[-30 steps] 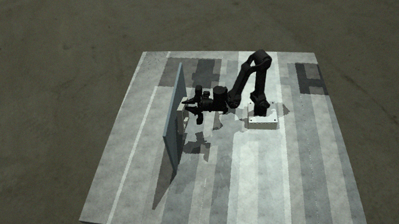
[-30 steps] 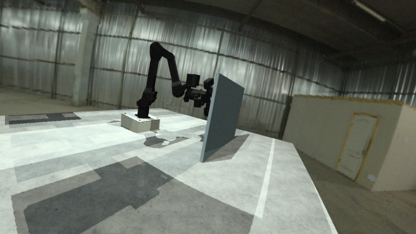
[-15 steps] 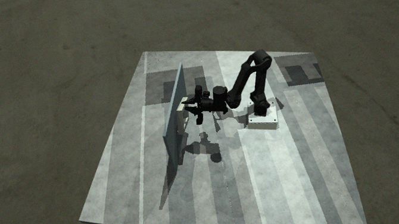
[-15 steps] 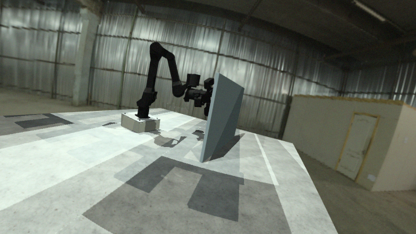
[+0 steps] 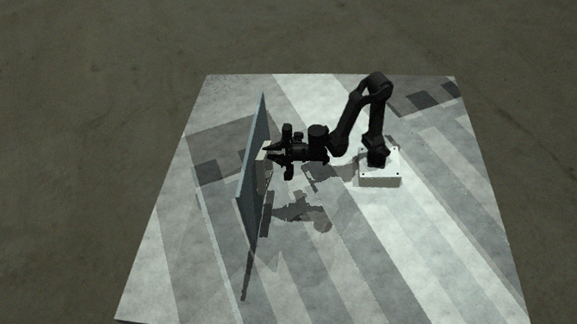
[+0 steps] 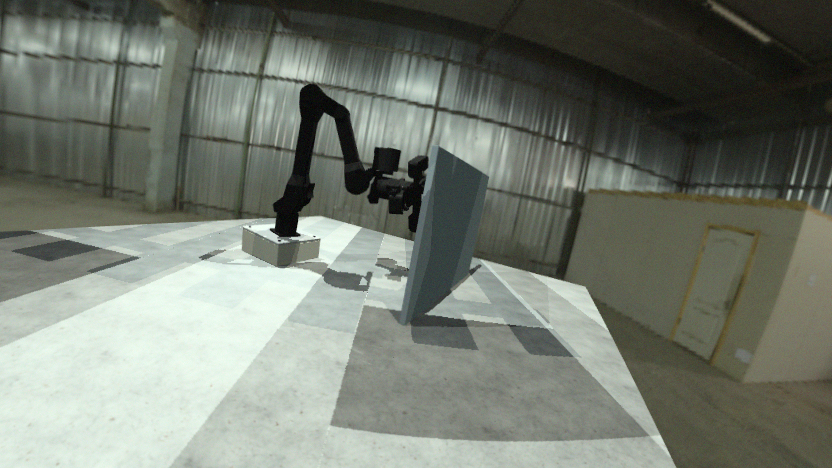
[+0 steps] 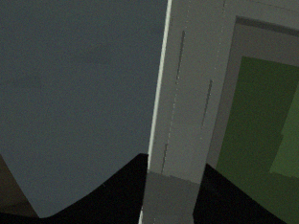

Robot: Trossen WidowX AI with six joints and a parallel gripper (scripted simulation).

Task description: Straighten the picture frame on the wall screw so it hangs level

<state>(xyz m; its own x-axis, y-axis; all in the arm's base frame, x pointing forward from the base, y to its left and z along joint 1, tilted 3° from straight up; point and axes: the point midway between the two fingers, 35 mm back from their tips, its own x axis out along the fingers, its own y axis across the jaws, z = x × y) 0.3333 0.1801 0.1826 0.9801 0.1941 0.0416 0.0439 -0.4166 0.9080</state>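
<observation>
Right now my gripper tip is 5 cm above the picture frame and 2 cm to the right of it. Also, from my gripper tip: grey-blue wall panel: 7 cm below, 2 cm to the left, 1 cm ahead.
</observation>
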